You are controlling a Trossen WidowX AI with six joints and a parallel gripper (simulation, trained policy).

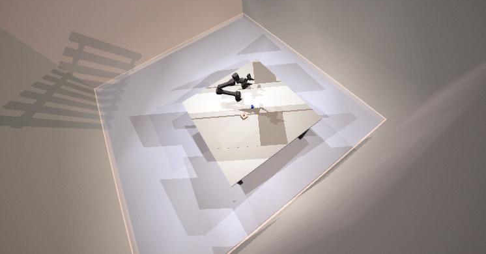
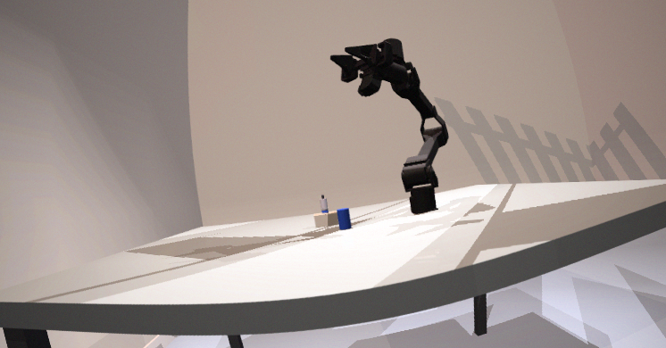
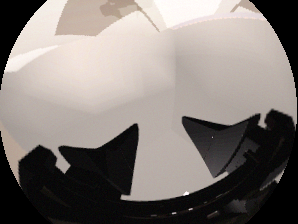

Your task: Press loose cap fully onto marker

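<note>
Now: gripper tip 4 cm short of the blue cap, 6 cm to the left of it and 39 cm above it. The rest, counted from my gripper tip: tan holder block 9 cm ahead, 22 cm to the right, 40 cm below.
</note>
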